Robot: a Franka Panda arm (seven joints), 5 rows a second.
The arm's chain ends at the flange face. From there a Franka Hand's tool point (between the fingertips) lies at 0.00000 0.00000 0.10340 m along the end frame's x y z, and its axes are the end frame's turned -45 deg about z.
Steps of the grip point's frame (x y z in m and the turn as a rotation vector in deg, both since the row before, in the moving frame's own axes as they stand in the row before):
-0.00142 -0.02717 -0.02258 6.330 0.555 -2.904
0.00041 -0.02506 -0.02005 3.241 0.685 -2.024
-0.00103 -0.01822 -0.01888 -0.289 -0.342 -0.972
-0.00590 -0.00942 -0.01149 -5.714 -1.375 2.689
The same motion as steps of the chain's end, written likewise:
-0.01264 -0.00963 -0.02194 4.868 -4.084 -2.904
-0.01408 -0.01306 -0.01988 2.776 -1.807 -2.024
-0.01355 -0.01296 -0.01888 -0.446 -0.037 -0.972
-0.01615 -0.01165 -0.01095 -5.013 3.068 2.689

